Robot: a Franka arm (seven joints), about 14 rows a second.
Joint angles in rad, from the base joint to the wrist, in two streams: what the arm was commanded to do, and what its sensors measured. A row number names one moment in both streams.
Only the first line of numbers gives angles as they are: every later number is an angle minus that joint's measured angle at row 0.
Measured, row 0:
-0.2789, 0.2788, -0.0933, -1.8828, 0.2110, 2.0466, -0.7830
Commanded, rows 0 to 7:
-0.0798, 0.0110, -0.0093, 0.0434, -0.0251, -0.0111, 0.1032
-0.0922, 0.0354, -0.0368, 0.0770, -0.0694, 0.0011, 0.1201
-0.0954, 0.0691, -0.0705, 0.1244, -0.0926, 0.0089, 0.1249
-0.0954, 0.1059, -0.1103, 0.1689, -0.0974, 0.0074, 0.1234
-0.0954, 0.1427, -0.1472, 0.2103, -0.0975, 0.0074, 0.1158
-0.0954, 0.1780, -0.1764, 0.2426, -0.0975, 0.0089, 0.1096
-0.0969, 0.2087, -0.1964, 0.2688, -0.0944, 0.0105, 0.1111
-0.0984, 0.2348, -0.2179, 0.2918, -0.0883, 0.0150, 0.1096
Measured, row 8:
-0.0982, 0.1487, -0.1881, 0.1968, -0.0870, 0.0188, 0.0951
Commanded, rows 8 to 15:
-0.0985, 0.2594, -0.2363, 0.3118, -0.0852, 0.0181, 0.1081
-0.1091, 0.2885, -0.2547, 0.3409, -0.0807, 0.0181, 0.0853
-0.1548, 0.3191, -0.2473, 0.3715, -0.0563, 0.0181, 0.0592
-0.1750, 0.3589, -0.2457, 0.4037, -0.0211, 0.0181, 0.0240
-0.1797, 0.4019, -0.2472, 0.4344, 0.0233, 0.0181, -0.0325
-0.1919, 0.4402, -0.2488, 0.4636, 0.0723, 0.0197, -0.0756
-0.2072, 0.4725, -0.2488, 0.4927, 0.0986, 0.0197, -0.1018
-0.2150, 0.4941, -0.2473, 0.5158, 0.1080, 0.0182, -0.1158
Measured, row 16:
-0.1939, 0.4175, -0.2489, 0.4152, 0.0654, 0.0326, -0.0712
